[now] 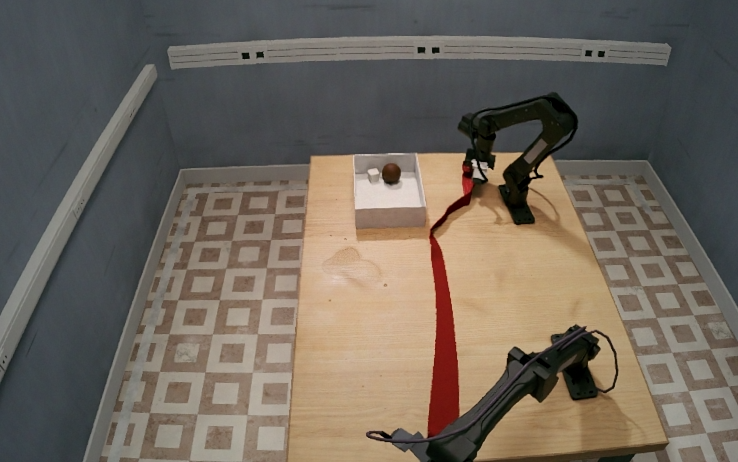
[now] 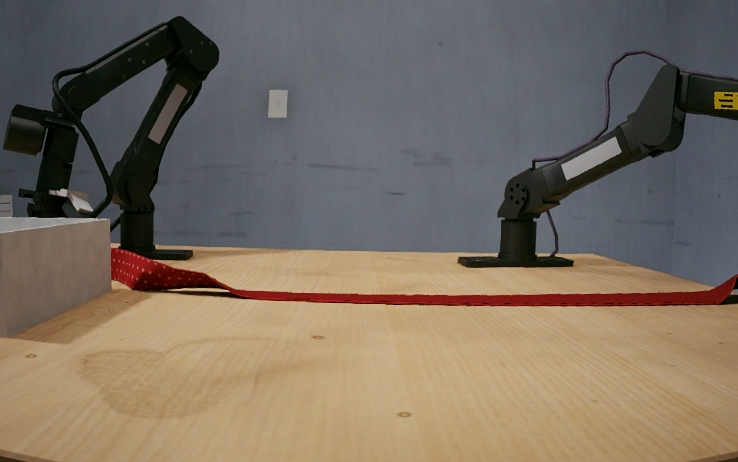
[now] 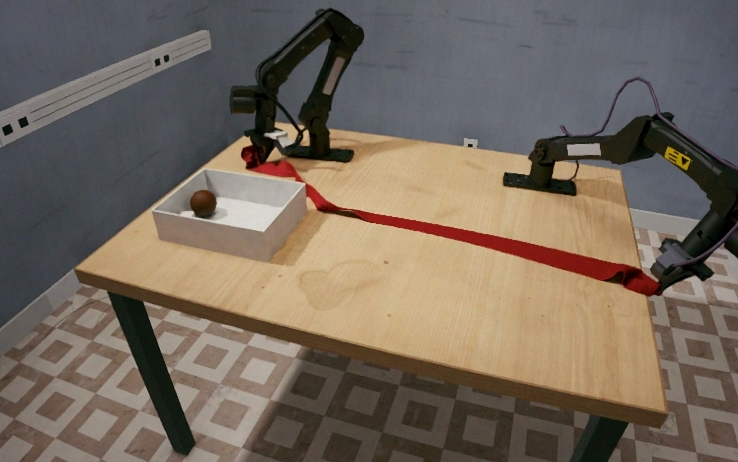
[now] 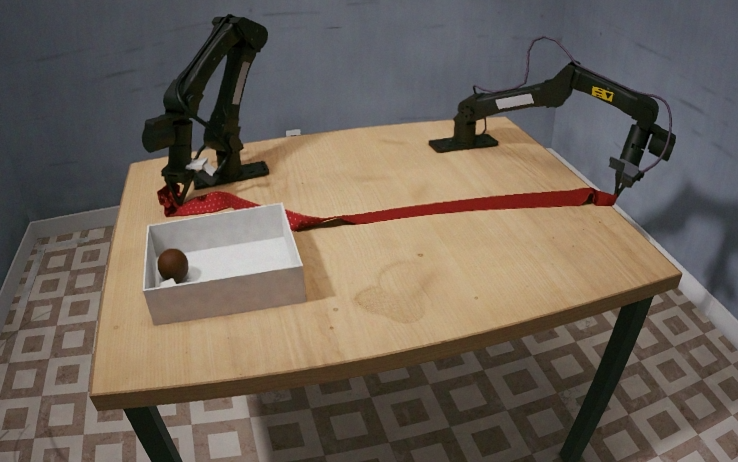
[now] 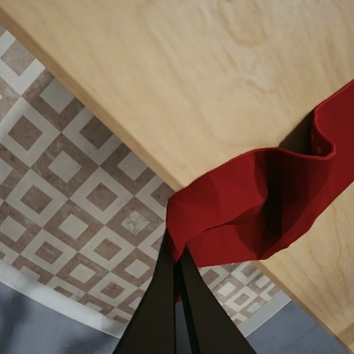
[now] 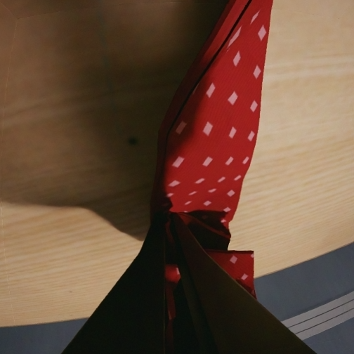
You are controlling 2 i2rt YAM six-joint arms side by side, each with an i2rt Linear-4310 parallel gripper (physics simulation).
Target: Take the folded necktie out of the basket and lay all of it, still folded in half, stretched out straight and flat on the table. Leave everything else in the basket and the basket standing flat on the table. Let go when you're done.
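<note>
The red necktie (image 1: 445,326) (image 2: 435,299) (image 3: 462,234) (image 4: 462,207) is out of the basket. Its middle lies along the table, bending and twisting near the basket's corner. My left gripper (image 3: 657,292) (image 4: 617,195) (image 5: 171,238) is shut on the plain end, at the table's edge; the cloth buckles beside it. My right gripper (image 4: 178,202) (image 6: 165,220) is shut on the white-dotted end, bunched and slightly raised behind the basket. The white basket (image 1: 390,217) (image 2: 54,277) (image 3: 212,239) (image 4: 223,299) stands flat, holding a brown ball (image 1: 391,173) (image 3: 203,203) (image 4: 172,265) and a white block (image 1: 373,174) (image 4: 167,283).
The right arm's base (image 1: 517,209) (image 4: 245,171) stands close to the dotted end. The left arm's base (image 1: 581,384) (image 4: 462,142) stands farther along the same table side. The table edge (image 5: 120,132) runs beneath the plain end.
</note>
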